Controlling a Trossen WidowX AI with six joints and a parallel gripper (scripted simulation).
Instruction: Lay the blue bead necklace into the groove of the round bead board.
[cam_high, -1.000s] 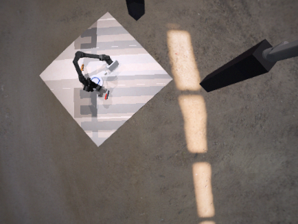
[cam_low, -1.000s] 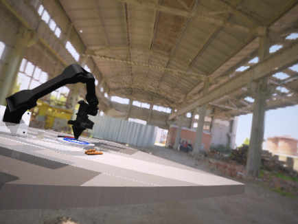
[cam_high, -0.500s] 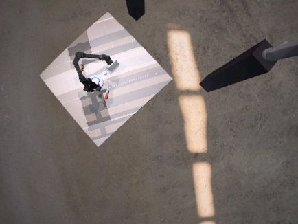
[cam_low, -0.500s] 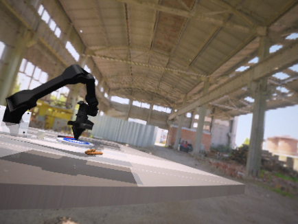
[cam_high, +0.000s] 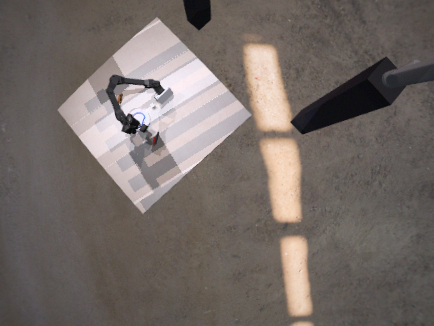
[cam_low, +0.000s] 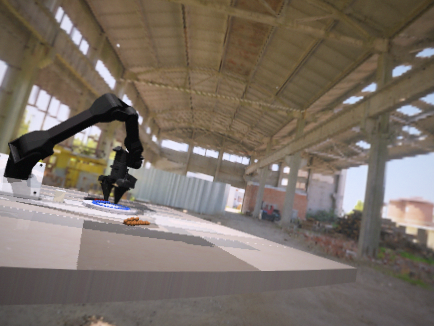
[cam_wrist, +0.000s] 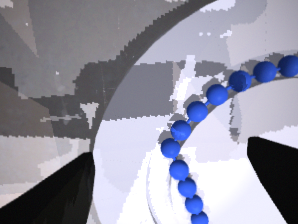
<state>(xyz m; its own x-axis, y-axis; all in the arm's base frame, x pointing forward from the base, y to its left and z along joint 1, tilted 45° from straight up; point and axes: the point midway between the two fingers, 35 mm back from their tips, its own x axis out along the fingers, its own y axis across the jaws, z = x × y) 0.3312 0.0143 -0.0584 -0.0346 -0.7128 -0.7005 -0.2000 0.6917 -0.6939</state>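
Now: gripper tip 2 cm past the round white bead board, 6 cm to the left of it and 1 cm above it. Round my gripper tip: small white block: 19 cm behind, 5 cm to the right; then red pen-like object: 17 cm to the left, 1 cm below.
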